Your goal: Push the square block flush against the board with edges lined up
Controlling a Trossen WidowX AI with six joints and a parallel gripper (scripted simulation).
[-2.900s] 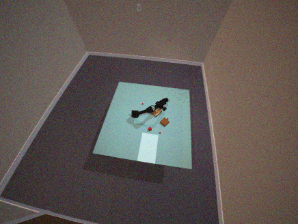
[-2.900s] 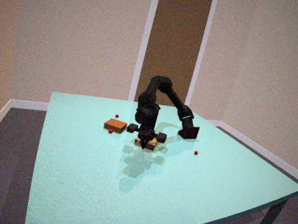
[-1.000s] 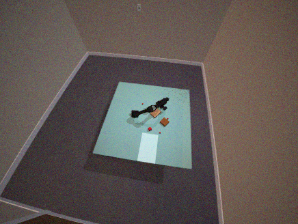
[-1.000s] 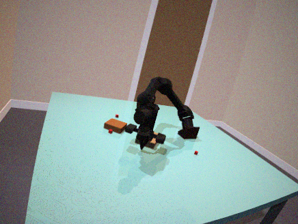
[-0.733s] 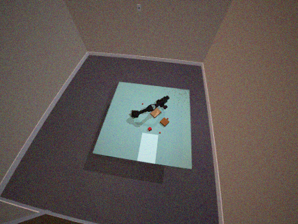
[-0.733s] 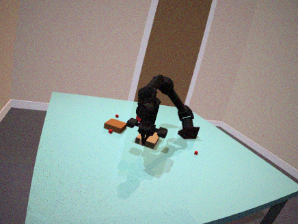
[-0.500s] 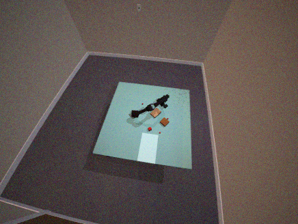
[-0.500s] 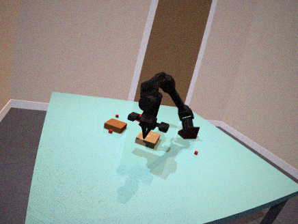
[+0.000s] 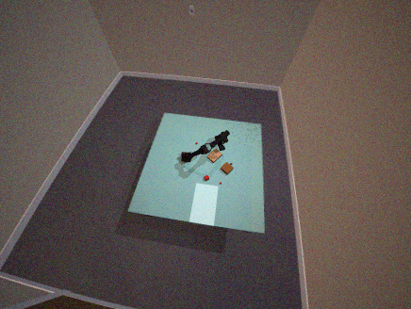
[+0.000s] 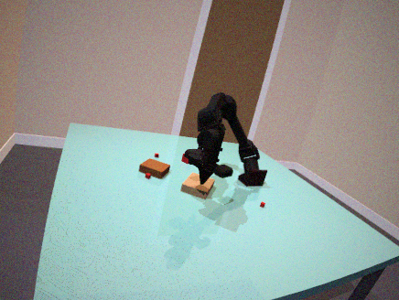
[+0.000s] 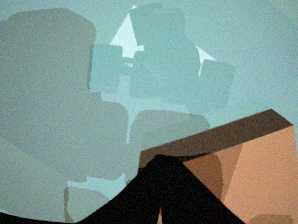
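Right now my gripper tip is 90 mm to the left of the board, 50 mm above it and 40 mm past it. The rest, counted from my gripper tip: square block: 220 mm to the right, 120 mm ahead, 50 mm below; then red cube: 370 mm to the right, 80 mm behind, 50 mm below.
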